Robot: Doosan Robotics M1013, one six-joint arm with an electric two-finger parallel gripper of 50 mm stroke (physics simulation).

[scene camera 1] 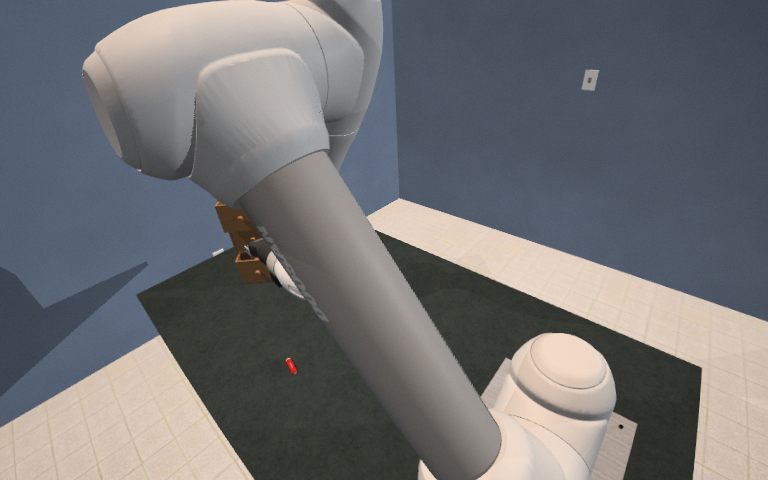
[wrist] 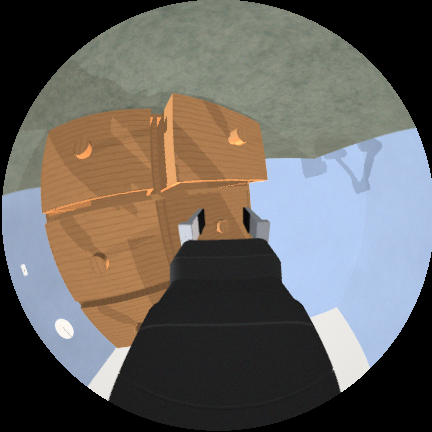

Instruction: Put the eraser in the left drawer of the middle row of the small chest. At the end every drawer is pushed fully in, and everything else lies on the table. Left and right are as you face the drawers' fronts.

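Places are measured from the arm's base along level axes (x back, y left, z down), in centimetres.
Where they show: gripper, between the fingertips: (scene camera 1: 254,245) (wrist: 223,215).
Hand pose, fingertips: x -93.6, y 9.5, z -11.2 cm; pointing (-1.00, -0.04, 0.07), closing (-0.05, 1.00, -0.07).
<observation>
Things, the pixels of their top centre, and the offset from my fingertips. "*": a spot on its surface instead. Level surfaces: height alone.
- bottom left drawer, centre of its top: (wrist: 202,186) (scene camera 1: 260,247) dx -3.9, dy -3.0, dz +4.3 cm
- top left drawer, centre of its top: (scene camera 1: 243,193) dx -3.8, dy -3.1, dz -16.7 cm
- bottom right drawer, centre of its top: (wrist: 106,200) dx +3.3, dy -16.3, dz +4.3 cm
- knob, a spot on its surface: (wrist: 220,226) * dx +0.2, dy -0.5, dz -1.4 cm
- small red piece, centre of its top: (scene camera 1: 290,364) dx +39.5, dy +13.7, dz +12.9 cm
- middle right drawer, centre of its top: (wrist: 123,266) dx +3.2, dy -16.4, dz -6.2 cm
- dark mat, height of its surface: dz +14.4 cm
The small wooden chest stands against the wall, upside down in the wrist view. Its left middle drawer (wrist: 202,200) sits back from the bottom left drawer (wrist: 210,150) (scene camera 1: 253,273), which is pulled out. The top left drawer (scene camera 1: 229,217) looks pulled out in the scene view. The bottom right drawer (wrist: 110,165) appears slightly out. My gripper (scene camera 1: 248,249) (wrist: 223,215) is open and empty in front of the left middle drawer, its fingers either side of the knob (wrist: 220,226) in the wrist view; depth is unclear. A small red piece (scene camera 1: 291,366) lies on the dark surface; I cannot tell if it is the eraser.
The middle right drawer (wrist: 112,240) is beside the left one. The blue wall (wrist: 310,235) is behind the chest. The arm (scene camera 1: 362,305) crosses the scene view and hides part of the chest. The dark mat (scene camera 1: 226,396) stretches in front of the chest.
</observation>
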